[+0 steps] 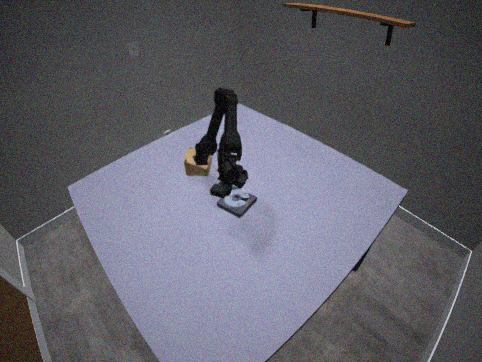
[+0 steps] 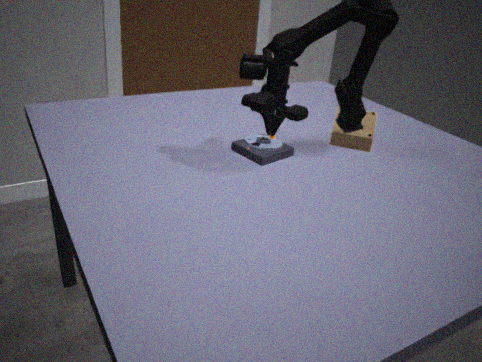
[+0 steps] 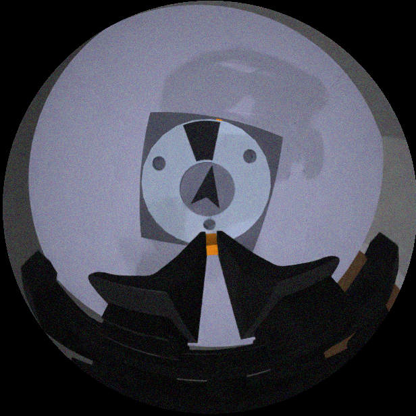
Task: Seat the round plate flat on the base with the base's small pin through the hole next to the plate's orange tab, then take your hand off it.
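Places are measured from the arm's base along level axes (x ahead, y left, z up), in millimetres.
Pixels of known places: gripper, fingertip midpoint: (image 1: 228,194) (image 2: 270,135); arm's base, link origin: (image 1: 200,160) (image 2: 349,124).
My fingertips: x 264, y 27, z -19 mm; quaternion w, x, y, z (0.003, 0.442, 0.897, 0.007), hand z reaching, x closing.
Note:
Ahead of a thing's pixels: the offset from my fingertips to its top centre. Level surfaces: height alone.
The round pale plate {28 mm ahead, 24 mm left, 6 mm up} (image 1: 234,202) (image 2: 273,145) (image 3: 252,187) lies on the dark square base {29 mm ahead, 24 mm left, 1 mm down} (image 1: 240,213) (image 2: 262,158) (image 3: 152,126) and looks about flat. It has a big centre opening, a wedge-shaped dark window and small round holes. Its orange tab {8 mm back, 6 mm right, 6 mm up} (image 2: 273,137) (image 3: 212,249) stands at the rim on the arm's side, beside one small hole (image 3: 209,224). That hole looks dark; I cannot tell whether the pin is in it. My gripper (image 1: 233,193) (image 2: 271,134) (image 3: 210,235) points down at this rim, its fingers shut on the tab from both sides.
A tan block (image 1: 197,169) (image 2: 352,141) stands by the arm's foot, behind the base. A small orange mark (image 3: 219,120) shows at the base's far edge. The arm's shadow falls on the pale table {42 mm down} (image 1: 210,280) (image 2: 225,250) beyond the base.

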